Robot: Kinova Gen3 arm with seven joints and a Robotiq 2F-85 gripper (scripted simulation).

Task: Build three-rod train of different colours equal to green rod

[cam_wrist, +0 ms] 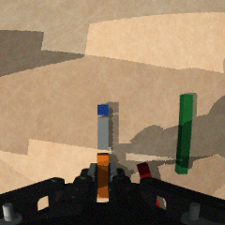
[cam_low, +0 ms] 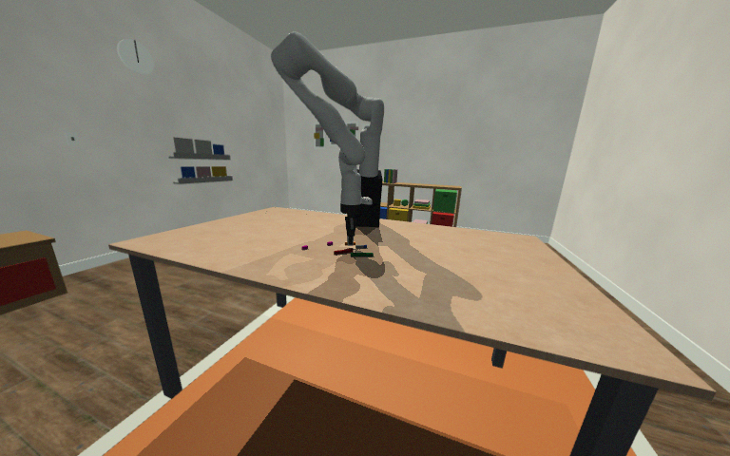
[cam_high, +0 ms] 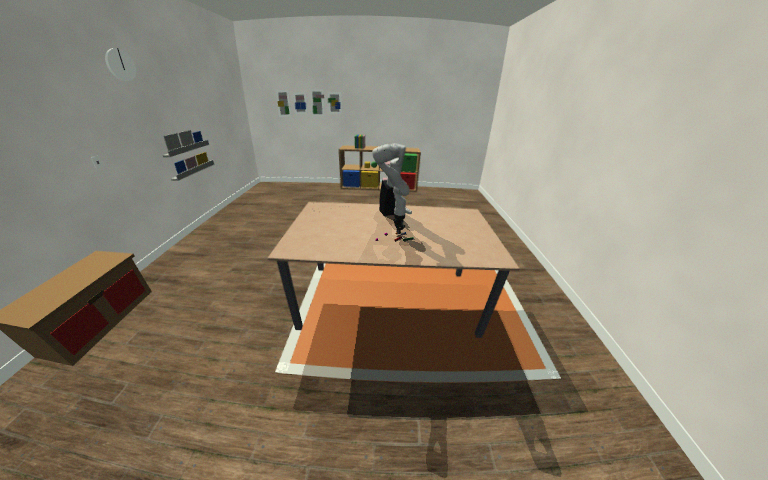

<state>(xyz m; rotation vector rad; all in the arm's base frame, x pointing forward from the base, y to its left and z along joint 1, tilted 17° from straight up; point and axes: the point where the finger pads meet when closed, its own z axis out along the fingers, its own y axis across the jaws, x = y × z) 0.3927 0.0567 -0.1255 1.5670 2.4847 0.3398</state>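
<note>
Now: hand 20 mm past the grey rod, 30 mm to the right of it and 30 mm above it. Round my hand: red rod: 60 mm ahead, 30 mm below; blue rod: 30 mm behind, 50 mm to the left, 30 mm below; orange rod: 10 mm below.
</note>
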